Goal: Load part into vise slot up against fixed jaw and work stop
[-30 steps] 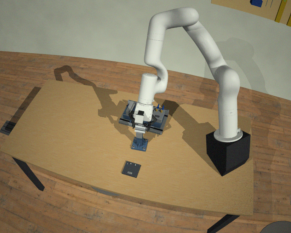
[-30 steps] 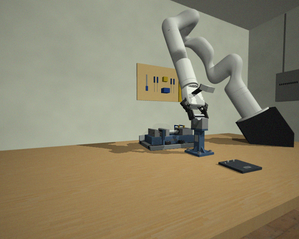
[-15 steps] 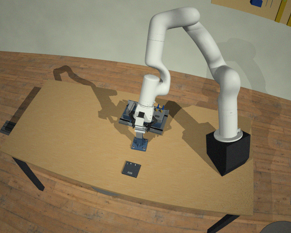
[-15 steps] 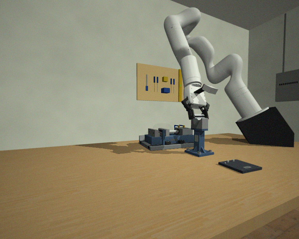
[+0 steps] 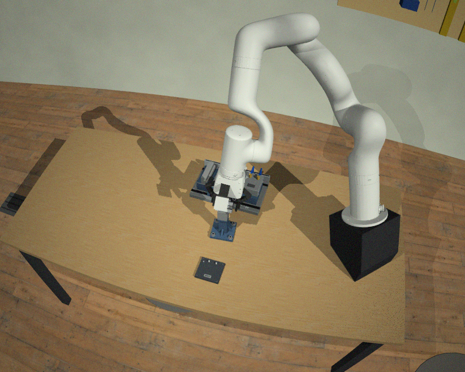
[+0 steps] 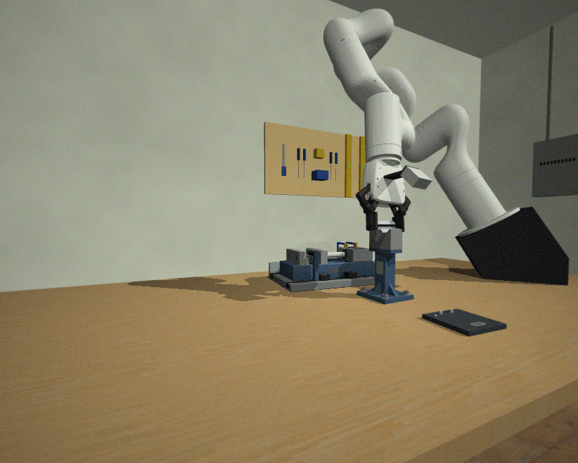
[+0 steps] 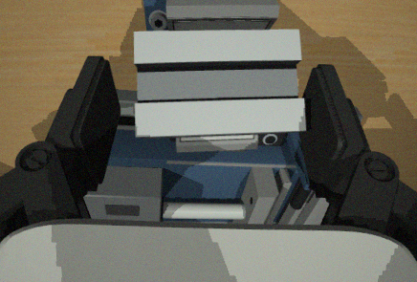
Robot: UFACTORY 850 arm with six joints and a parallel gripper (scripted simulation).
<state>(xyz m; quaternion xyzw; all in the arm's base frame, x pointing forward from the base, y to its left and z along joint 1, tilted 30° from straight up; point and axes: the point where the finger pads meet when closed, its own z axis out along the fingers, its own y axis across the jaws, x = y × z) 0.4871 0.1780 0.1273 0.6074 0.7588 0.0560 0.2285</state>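
Right now the grey block is 1 cm to the left of my hand and 1 cm below it. Round my hand: white cylinder rod: 3 cm ahead, 20 cm to the right, 9 cm below; then air cylinder: 5 cm behind, 20 cm to the right, 9 cm below; then black work stop rod: 12 cm ahead, 16 cm to the right, 8 cm below.
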